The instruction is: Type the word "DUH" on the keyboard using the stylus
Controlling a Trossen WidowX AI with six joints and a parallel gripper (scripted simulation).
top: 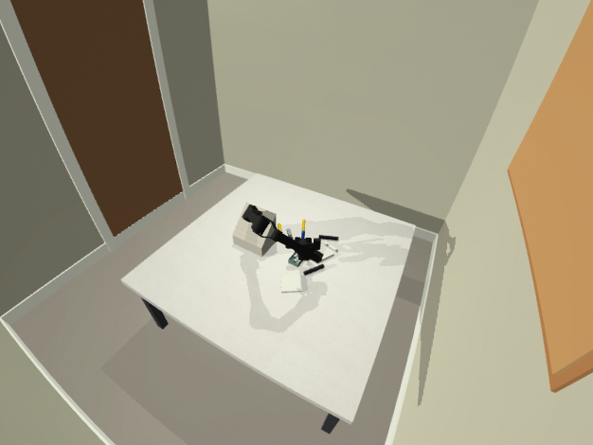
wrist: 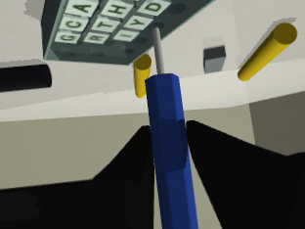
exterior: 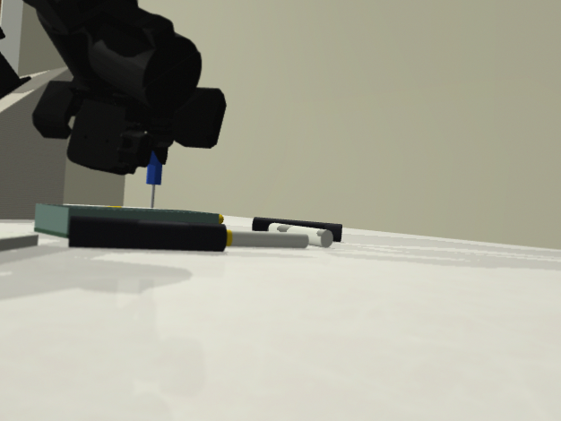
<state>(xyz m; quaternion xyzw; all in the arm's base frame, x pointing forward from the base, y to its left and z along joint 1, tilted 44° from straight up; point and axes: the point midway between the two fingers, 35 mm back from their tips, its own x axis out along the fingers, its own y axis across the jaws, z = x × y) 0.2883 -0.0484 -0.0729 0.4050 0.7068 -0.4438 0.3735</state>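
Now: gripper tip 14 cm short of the white cylinder, 1 cm to the left of it and 8 cm above it. The rest, counted from my gripper tip: stylus tip 5 cm below; small grey block 13 cm behind, 9 cm to the left, 8 cm below; blue stylus 1 cm below.
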